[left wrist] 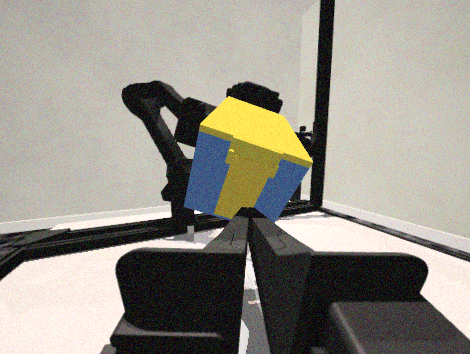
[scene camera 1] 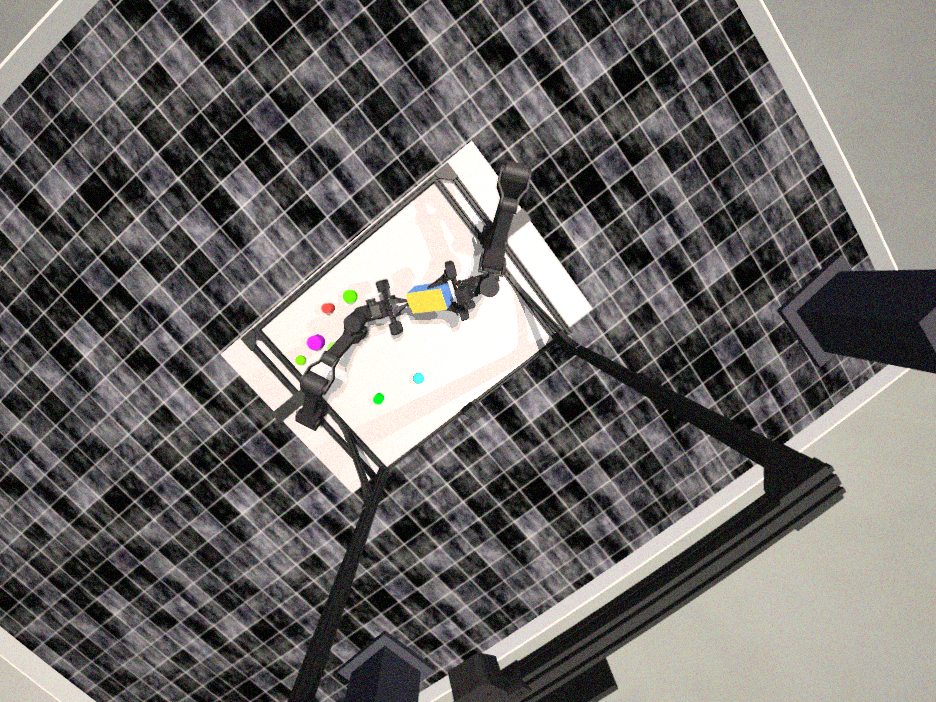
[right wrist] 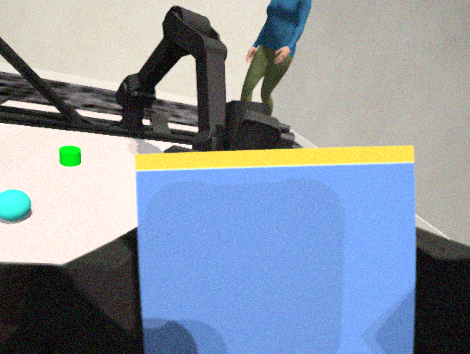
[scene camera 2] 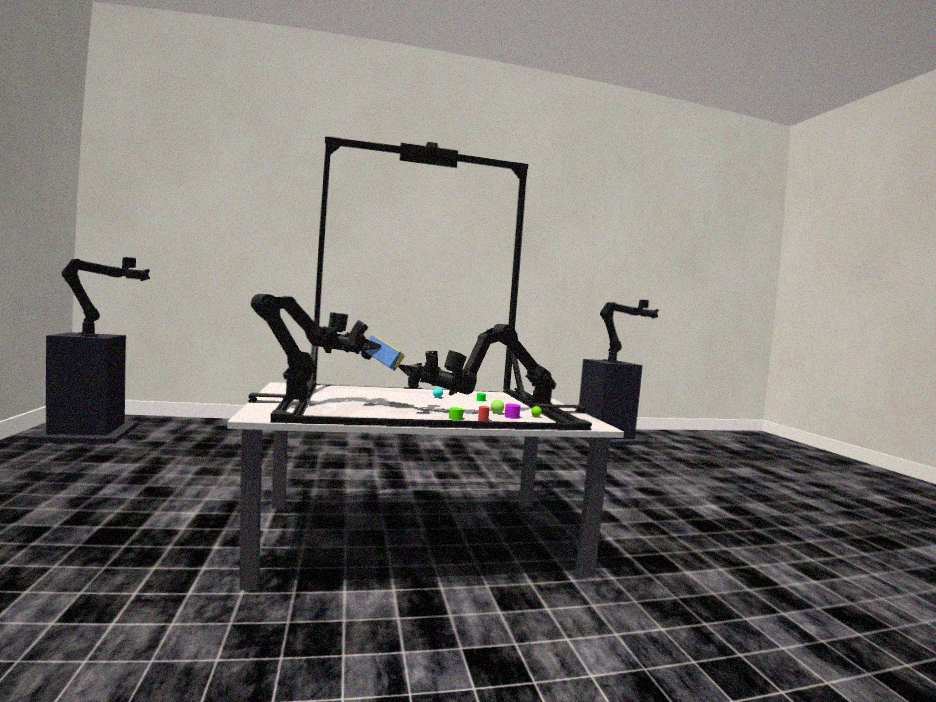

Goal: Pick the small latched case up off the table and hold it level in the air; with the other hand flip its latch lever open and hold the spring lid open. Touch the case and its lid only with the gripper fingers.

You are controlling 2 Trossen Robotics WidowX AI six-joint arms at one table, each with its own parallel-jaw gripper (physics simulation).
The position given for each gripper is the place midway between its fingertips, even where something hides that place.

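Left gripper (scene camera 1: 413, 300); also in scene camera 2 (scene camera 2: 398, 365) and the left wrist view (left wrist: 246, 213). Right gripper (scene camera 1: 430, 298); also in scene camera 2 (scene camera 2: 383, 348), the left wrist view (left wrist: 248, 138) and the right wrist view (right wrist: 261, 210). A case (scene camera 1: 420, 299); also in the left wrist view (left wrist: 235, 126) and the right wrist view (right wrist: 319, 243).
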